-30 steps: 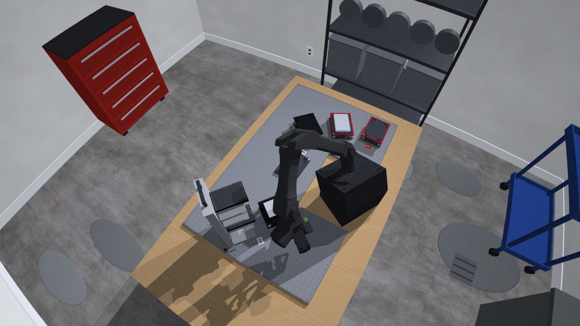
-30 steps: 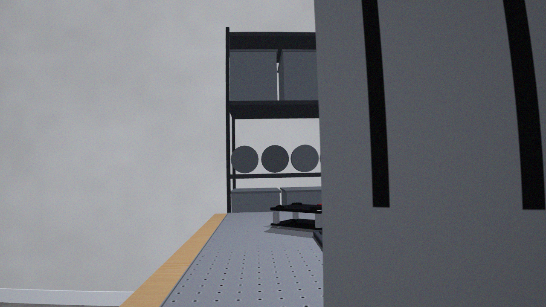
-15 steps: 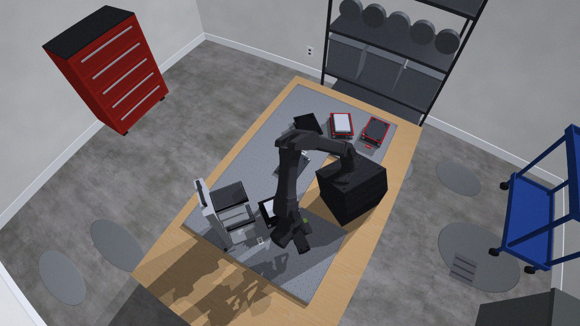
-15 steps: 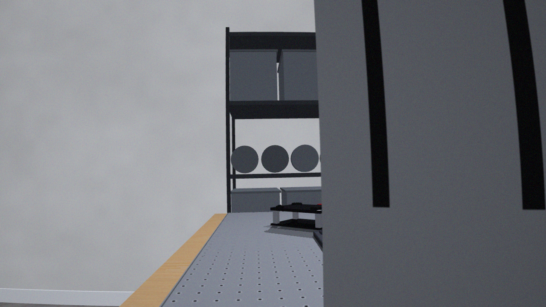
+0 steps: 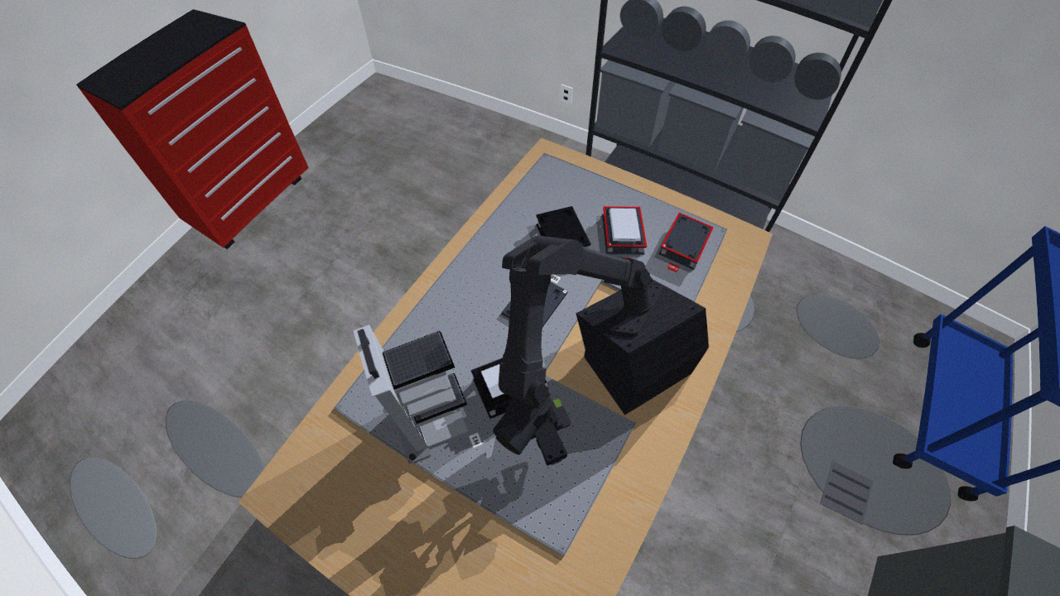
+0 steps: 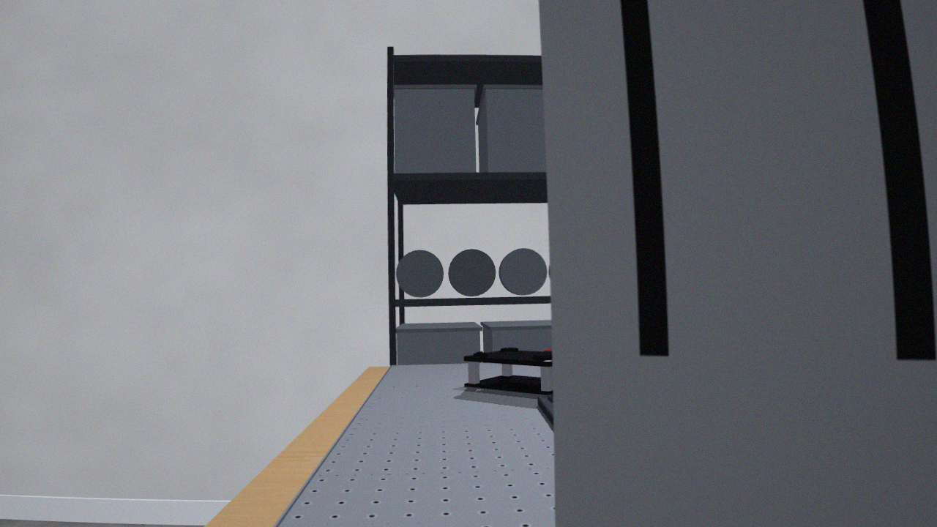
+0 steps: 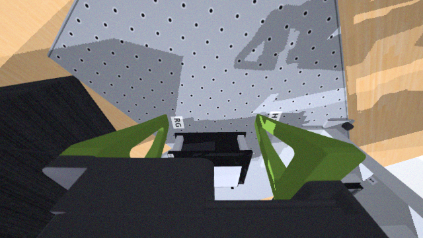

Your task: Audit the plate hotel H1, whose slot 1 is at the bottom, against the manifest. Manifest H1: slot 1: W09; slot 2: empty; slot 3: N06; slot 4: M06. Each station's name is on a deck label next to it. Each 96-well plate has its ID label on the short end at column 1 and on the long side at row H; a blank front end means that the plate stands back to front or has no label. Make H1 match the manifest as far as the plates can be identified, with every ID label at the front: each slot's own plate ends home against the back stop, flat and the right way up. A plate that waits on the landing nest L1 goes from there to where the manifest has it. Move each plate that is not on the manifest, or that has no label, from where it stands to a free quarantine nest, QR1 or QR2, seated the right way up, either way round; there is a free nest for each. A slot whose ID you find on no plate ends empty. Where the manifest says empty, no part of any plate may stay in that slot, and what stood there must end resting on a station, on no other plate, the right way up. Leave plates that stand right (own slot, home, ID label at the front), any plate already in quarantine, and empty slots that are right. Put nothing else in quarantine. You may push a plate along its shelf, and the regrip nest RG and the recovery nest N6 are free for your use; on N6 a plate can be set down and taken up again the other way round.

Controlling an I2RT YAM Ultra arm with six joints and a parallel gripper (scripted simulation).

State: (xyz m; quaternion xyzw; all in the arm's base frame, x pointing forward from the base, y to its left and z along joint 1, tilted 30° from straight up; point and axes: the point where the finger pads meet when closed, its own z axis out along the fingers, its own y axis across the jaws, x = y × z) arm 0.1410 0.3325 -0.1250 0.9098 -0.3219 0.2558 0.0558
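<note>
Right now the RG deck label is 11 cm to the right of my hand, 11 cm below it and 1 cm ahead of it. Also, from my hand: white plate: 73 cm to the right, 6 cm below, 1 cm ahead; then H1 deck label: 14 cm ahead, 11 cm below, 5 cm to the left; then grey hotel wall: 30 cm ahead, 8 cm to the left, 8 cm above.
</note>
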